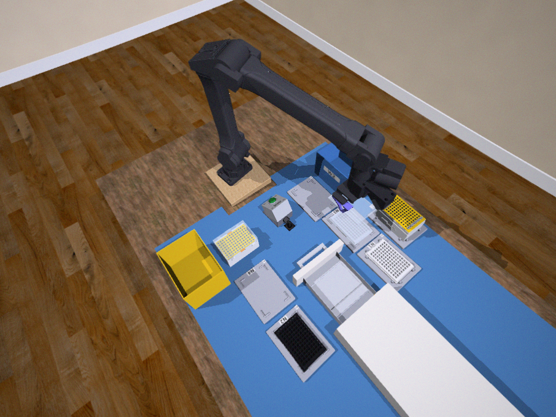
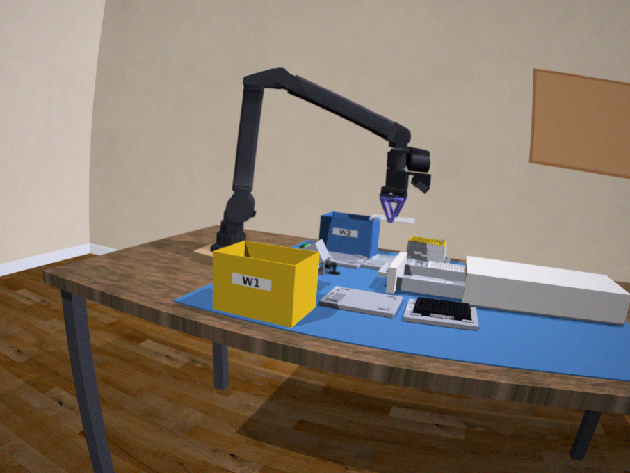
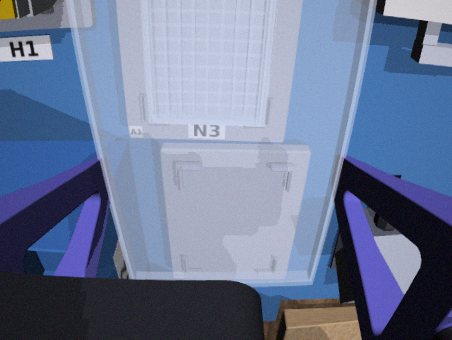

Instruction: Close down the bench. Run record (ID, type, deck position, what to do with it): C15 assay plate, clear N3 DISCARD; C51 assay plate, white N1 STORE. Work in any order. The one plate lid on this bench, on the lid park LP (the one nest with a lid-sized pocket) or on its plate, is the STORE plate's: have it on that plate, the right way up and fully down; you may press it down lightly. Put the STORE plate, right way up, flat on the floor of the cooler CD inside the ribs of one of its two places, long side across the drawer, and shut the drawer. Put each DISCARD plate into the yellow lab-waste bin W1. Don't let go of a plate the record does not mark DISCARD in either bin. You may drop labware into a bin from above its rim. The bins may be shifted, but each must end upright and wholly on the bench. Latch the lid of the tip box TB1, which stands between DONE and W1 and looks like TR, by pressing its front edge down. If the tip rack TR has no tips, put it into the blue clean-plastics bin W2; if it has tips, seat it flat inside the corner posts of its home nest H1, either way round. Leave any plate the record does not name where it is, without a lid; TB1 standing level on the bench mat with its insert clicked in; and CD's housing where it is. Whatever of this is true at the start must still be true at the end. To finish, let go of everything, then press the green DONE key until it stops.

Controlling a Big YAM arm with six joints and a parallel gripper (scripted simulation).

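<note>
The white plate lies 190 mm ahead of my hand, 10 mm to the right of it and 130 mm below it. Also, from my hand: clear assay plate: 20 mm ahead, 10 mm to the left, 130 mm below; clear plate lid: right at my hand; grey nest N3: 20 mm ahead, 10 mm to the left, 140 mm below.
</note>
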